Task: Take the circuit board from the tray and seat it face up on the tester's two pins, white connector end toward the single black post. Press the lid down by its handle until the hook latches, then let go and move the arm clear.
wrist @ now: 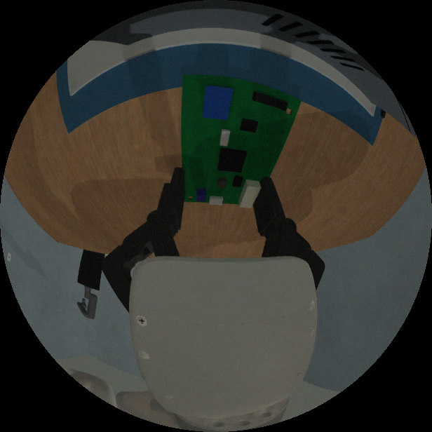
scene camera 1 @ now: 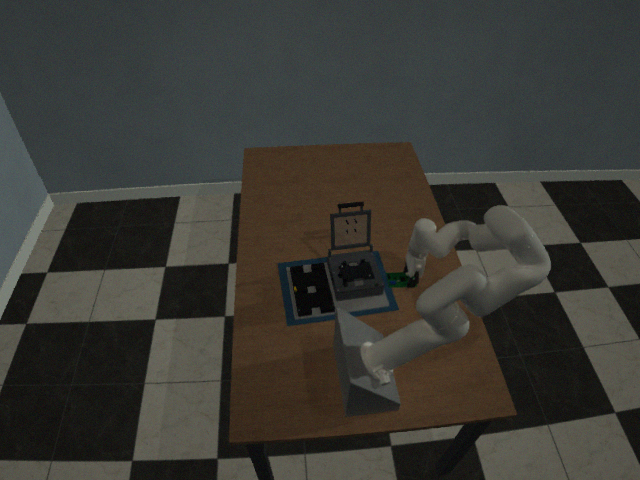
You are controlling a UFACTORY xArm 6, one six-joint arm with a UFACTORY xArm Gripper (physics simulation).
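Places are measured from the arm's base along level axes (x ahead, y down, z left), in centimetres.
Pixels of known places: gripper, between the fingertips: [scene camera 1: 408, 279]; arm's base, origin of its link: [scene camera 1: 373, 361].
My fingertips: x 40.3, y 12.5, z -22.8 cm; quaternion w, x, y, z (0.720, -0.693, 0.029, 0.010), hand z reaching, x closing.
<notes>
For each thing: its top centre in the pictures, then the offset to it from my fingertips. "spot": a spot on its surface instead. Level surfaces: height alone.
- green circuit board, centre of its top: [scene camera 1: 401, 278] dz +2.9, dx +0.4, dy -0.9 cm
- grey tester, a spot on its surface: [scene camera 1: 359, 293] spot: dz +20.8, dx -7.0, dy -3.2 cm
- black handle, centre of its top: [scene camera 1: 350, 203] dz +22.0, dx +15.3, dy -27.4 cm
- dark tray, a spot on its surface: [scene camera 1: 321, 279] spot: dz +33.7, dx +2.3, dy -1.6 cm
- blue-bordered mat, height of its surface: dy +0.0 cm
- wooden table, height of its surface: dy +0.2 cm
The green circuit board [scene camera 1: 398, 280] [wrist: 200, 145] is face up, right of the tester, its far end overlapping the mat's blue edge in the wrist view. My gripper [scene camera 1: 409, 277] [wrist: 221, 183] is shut on its long sides near the white connector end; the fingertips touch both edges. Whether the board is raised off the table is unclear. The grey tester [scene camera 1: 359, 293] has its lid [scene camera 1: 351, 231] upright, with the black handle [scene camera 1: 351, 205] on top. The dark tray [scene camera 1: 321, 279] is left of the tester. The pins, the black post and the hook are too small to tell.
The tester and tray stand on a blue-bordered mat [scene camera 1: 283, 297] [wrist: 135, 65] on the wooden table [scene camera 1: 289, 196] [wrist: 115, 150]. A grey wedge-shaped block [scene camera 1: 369, 397] is at the arm's base. The tester's slotted grey side [wrist: 372, 85] shows at the wrist view's upper right.
</notes>
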